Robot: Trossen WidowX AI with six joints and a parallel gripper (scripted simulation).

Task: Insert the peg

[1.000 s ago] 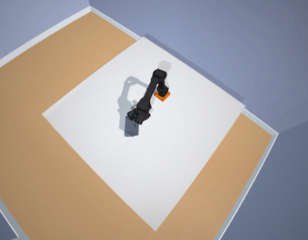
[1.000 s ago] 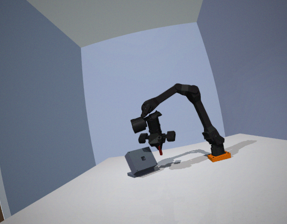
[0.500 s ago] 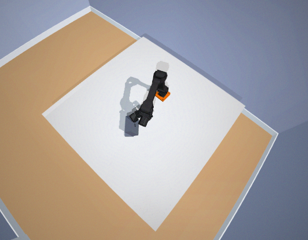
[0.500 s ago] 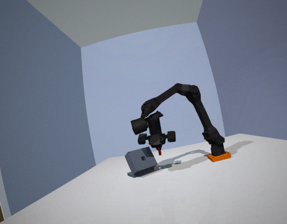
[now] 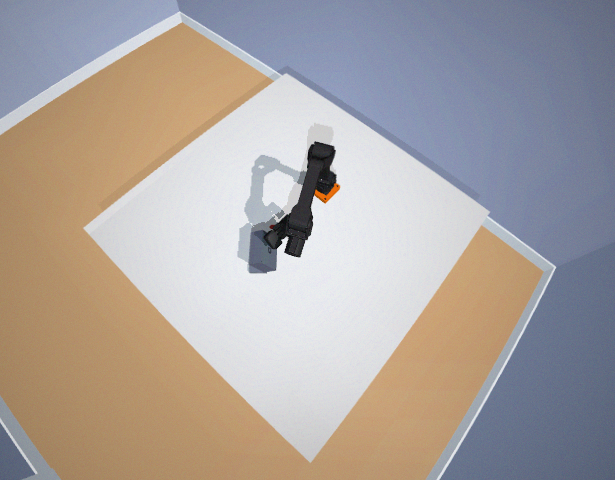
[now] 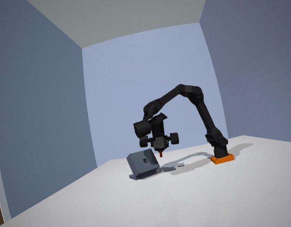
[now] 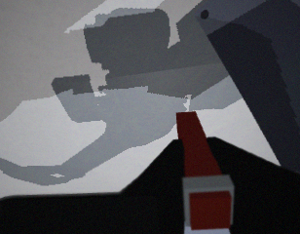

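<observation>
Right now the grey sloped panel is 100 mm ahead of my gripper tip, 10 mm to the left of it and 40 mm below it. From my gripper tip the other things lie so: red square peg (10 mm to the left, 10 mm above).
</observation>
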